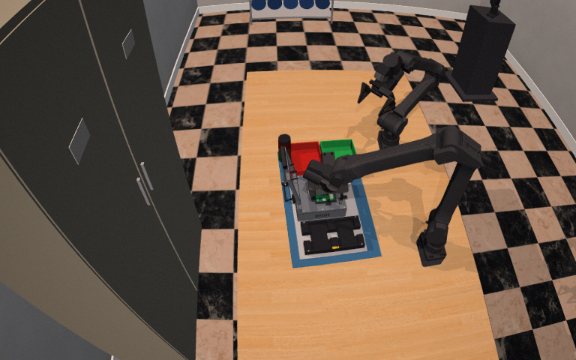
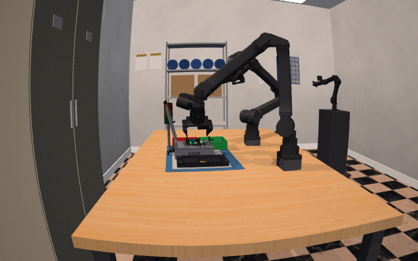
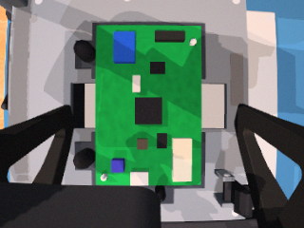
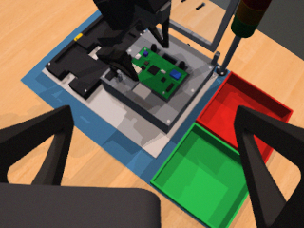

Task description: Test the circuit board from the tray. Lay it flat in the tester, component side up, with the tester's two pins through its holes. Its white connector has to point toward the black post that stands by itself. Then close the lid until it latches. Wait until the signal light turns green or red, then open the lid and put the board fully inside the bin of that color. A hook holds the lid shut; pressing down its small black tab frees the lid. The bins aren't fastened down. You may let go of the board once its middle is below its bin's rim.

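Now: the green circuit board 3 cm below my left hand and 1 cm to the right of it. Round my left hand: clear lid (13 cm ahead, 8 cm above, 2 cm to the right); hook (6 cm behind, 5 cm to the left, 2 cm below); red bin (21 cm to the right, 9 cm below, 4 cm ahead).
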